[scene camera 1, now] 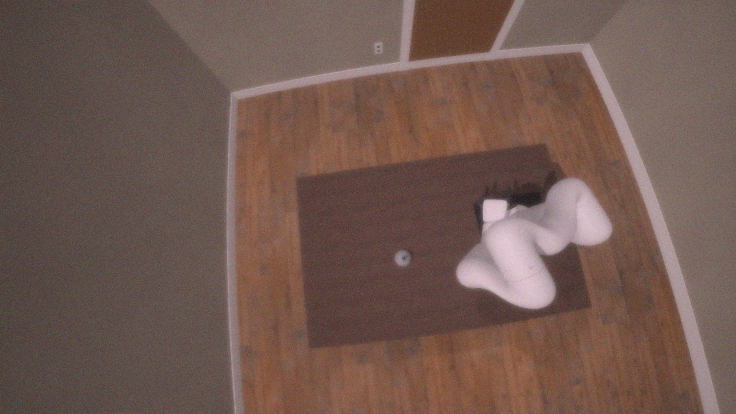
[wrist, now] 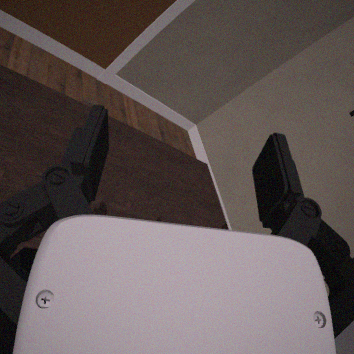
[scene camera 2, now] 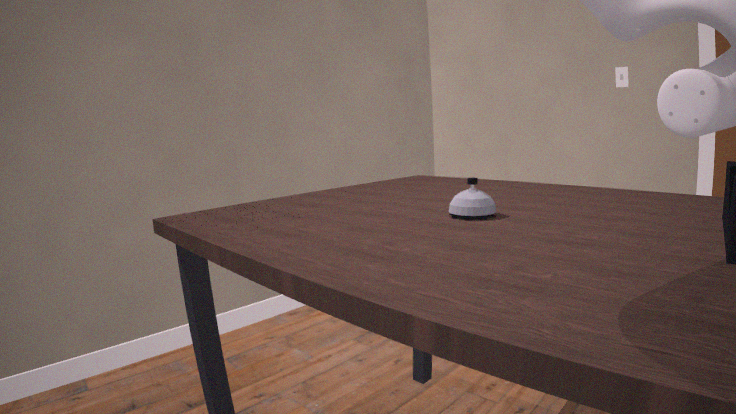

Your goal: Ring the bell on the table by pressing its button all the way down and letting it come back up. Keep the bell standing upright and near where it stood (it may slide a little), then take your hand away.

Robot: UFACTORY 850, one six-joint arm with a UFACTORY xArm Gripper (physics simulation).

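Note:
A white dome bell (scene camera 1: 402, 257) (scene camera 2: 472, 203) with a dark base stands upright on the brown table (scene camera 1: 355, 216) (scene camera 2: 360, 247). Its black button (scene camera 2: 472, 180) stands up on a thin stem above the dome. My gripper (wrist: 186, 137) is open, with its two black fingers wide apart and no object between them in the wrist view. It is well to the right of the bell in the first scene view, partly hidden by the arm. The bell does not show in the wrist view.
The white arm (scene camera 1: 519, 257) (scene camera 2: 689, 102) reaches over the right part of the table. A dark upright part (scene camera 2: 729, 216) shows at the right edge of the second scene view. Walls and a brown door (scene camera 1: 458, 25) stand beyond the table.

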